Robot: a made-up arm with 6 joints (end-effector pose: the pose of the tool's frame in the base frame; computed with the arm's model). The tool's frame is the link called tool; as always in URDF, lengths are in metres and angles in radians. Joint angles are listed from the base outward.
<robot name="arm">
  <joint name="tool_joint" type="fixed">
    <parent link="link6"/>
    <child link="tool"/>
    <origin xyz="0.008 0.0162 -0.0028" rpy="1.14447 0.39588 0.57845"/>
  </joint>
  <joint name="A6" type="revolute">
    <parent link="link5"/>
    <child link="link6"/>
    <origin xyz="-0.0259 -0.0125 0.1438" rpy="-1.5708 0 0"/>
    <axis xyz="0 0 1"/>
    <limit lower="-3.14" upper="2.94"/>
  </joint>
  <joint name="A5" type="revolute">
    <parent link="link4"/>
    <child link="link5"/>
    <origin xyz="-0.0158 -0.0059 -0.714" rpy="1.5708 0 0"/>
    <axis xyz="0 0 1"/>
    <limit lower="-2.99" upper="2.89"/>
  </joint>
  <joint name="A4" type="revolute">
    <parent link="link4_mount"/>
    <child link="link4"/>
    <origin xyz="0.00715 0.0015 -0.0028" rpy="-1.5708 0 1.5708"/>
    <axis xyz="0 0 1"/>
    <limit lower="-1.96" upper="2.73"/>
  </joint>
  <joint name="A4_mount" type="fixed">
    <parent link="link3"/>
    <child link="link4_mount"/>
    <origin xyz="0.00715 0.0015 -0.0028" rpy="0 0 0"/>
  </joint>
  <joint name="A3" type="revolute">
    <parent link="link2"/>
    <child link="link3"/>
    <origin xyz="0.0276 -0.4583 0.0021" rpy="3.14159 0 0"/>
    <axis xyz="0 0 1"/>
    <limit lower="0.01" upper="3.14"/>
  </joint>
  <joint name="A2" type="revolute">
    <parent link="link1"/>
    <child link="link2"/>
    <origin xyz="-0.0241 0.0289 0.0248" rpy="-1.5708 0 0"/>
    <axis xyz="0 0 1"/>
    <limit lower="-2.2" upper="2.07"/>
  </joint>
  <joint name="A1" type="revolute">
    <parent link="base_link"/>
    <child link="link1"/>
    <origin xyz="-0.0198 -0.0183 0.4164" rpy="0 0 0"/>
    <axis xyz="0 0 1"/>
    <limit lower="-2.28" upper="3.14"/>
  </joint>
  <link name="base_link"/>
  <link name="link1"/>
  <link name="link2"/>
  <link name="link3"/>
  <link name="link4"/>
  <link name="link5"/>
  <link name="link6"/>
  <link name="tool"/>
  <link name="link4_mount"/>
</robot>
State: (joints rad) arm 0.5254 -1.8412 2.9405 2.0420 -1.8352 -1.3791
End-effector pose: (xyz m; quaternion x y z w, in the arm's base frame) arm -0.2946 -0.0834 -0.3584 -0.5074 0.1265 0.2504 0.8148
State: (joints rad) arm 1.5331 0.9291 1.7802 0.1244 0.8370 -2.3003
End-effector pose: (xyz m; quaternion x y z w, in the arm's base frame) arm 0.1429 0.8270 1.2638 -0.7839 -0.1333 -0.2045 0.5709
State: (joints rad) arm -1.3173 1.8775 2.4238 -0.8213 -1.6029 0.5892
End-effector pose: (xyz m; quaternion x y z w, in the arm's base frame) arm 0.2163 -1.0536 0.5425 0.4326 -0.1982 0.1600 0.8649
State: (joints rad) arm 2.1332 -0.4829 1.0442 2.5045 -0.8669 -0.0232
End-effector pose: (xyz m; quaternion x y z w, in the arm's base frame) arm 0.0348 -0.3319 1.5890 -0.0491 -0.6243 0.3623 0.6904
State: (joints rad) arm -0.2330 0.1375 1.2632 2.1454 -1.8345 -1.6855
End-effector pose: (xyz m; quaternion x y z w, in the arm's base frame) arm 0.2332 0.0244 1.6012 -0.2721 -0.8193 -0.4240 0.2738
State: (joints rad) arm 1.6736 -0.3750 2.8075 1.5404 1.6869 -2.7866
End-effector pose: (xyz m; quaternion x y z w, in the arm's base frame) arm 0.0399 -0.9298 0.6764 0.1628 0.5295 -0.6375 0.5355
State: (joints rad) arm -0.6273 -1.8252 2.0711 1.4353 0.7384 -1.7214
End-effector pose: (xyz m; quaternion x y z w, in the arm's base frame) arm -0.7552 0.5166 -0.2756 0.8389 0.1540 -0.3300 0.4046
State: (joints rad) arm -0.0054 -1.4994 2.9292 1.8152 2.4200 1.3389
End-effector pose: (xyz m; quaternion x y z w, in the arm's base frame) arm -0.5806 0.0783 -0.2487 0.0586 -0.5884 0.7762 0.2185
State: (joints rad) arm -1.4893 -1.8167 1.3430 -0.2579 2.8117 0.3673
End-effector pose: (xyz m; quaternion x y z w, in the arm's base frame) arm -0.2108 1.1673 0.3622 -0.0263 -0.0928 -0.2449 0.9647
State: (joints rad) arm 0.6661 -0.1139 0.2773 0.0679 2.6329 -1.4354
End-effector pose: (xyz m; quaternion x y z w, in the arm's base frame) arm 0.5340 0.2662 1.1858 -0.1232 0.4418 -0.5180 0.7220
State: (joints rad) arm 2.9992 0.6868 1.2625 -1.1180 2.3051 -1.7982
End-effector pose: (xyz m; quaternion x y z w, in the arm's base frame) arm -0.9787 0.1566 1.0561 -0.6274 0.0573 0.6792 0.3766
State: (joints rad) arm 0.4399 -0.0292 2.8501 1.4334 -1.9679 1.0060
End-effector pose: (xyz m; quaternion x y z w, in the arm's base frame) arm -0.6638 -0.3191 0.9498 0.1656 -0.5125 0.0847 0.8383
